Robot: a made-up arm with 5 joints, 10 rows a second.
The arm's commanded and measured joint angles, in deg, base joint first. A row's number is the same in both.
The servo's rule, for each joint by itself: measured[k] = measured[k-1] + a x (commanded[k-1-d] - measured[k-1]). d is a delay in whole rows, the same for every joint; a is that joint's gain. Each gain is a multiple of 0.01, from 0.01 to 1. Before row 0 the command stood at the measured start. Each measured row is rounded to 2 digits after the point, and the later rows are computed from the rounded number. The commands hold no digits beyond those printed.
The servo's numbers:
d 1
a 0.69 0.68 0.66 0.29 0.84
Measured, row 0: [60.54, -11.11, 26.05, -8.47, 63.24]
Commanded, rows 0 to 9: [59.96, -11.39, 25.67, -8.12, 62.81]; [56.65, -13.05, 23.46, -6.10, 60.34]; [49.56, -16.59, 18.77, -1.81, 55.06]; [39.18, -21.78, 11.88, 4.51, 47.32]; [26.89, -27.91, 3.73, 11.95, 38.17]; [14.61, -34.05, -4.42, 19.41, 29.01]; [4.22, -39.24, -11.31, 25.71, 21.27]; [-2.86, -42.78, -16.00, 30.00, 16.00]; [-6.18, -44.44, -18.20, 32.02, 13.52]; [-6.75, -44.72, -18.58, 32.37, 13.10]
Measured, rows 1 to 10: [60.54, -11.11, 26.05, -8.47, 63.24]; [60.14, -11.30, 25.80, -8.37, 62.88]; [57.73, -12.49, 24.26, -7.71, 60.75]; [52.09, -15.28, 20.64, -6.00, 55.97]; [43.18, -19.70, 14.86, -2.95, 48.70]; [31.94, -25.28, 7.51, 1.37, 39.85]; [19.98, -31.24, -0.36, 6.60, 30.74]; [9.11, -36.68, -7.59, 12.14, 22.79]; [0.85, -40.83, -13.14, 17.32, 17.09]; [-4.00, -43.28, -16.48, 21.58, 14.09]
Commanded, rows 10 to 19: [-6.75, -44.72, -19.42, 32.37, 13.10]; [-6.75, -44.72, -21.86, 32.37, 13.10]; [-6.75, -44.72, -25.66, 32.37, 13.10]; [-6.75, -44.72, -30.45, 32.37, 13.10]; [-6.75, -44.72, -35.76, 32.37, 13.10]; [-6.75, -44.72, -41.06, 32.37, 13.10]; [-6.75, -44.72, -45.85, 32.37, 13.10]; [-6.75, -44.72, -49.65, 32.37, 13.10]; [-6.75, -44.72, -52.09, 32.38, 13.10]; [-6.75, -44.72, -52.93, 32.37, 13.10]
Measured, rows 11 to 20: [-5.90, -44.26, -17.87, 24.71, 13.26]; [-6.49, -44.57, -18.89, 26.93, 13.13]; [-6.67, -44.67, -20.85, 28.51, 13.10]; [-6.73, -44.70, -24.02, 29.63, 13.10]; [-6.74, -44.71, -28.26, 30.42, 13.10]; [-6.75, -44.72, -33.21, 30.99, 13.10]; [-6.75, -44.72, -38.39, 31.39, 13.10]; [-6.75, -44.72, -43.31, 31.67, 13.10]; [-6.75, -44.72, -47.49, 31.87, 13.10]; [-6.75, -44.72, -50.53, 32.02, 13.10]
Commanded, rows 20 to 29: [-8.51, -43.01, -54.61, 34.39, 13.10]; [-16.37, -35.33, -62.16, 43.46, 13.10]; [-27.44, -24.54, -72.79, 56.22, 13.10]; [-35.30, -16.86, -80.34, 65.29, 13.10]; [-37.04, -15.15, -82.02, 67.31, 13.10]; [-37.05, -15.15, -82.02, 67.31, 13.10]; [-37.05, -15.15, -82.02, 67.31, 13.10]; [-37.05, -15.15, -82.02, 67.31, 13.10]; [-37.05, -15.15, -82.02, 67.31, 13.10]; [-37.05, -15.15, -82.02, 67.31, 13.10]
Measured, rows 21 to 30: [-6.75, -44.72, -52.11, 32.12, 13.10]; [-7.96, -43.56, -53.76, 32.78, 13.10]; [-13.76, -37.96, -59.30, 35.88, 13.10]; [-23.20, -28.83, -68.20, 41.78, 13.10]; [-31.55, -20.69, -76.21, 48.60, 13.10]; [-35.34, -16.92, -80.04, 54.03, 13.10]; [-36.52, -15.72, -81.35, 57.88, 13.10]; [-36.89, -15.33, -81.79, 60.61, 13.10]; [-37.00, -15.21, -81.94, 62.55, 13.10]; [-37.03, -15.17, -81.99, 63.93, 13.10]
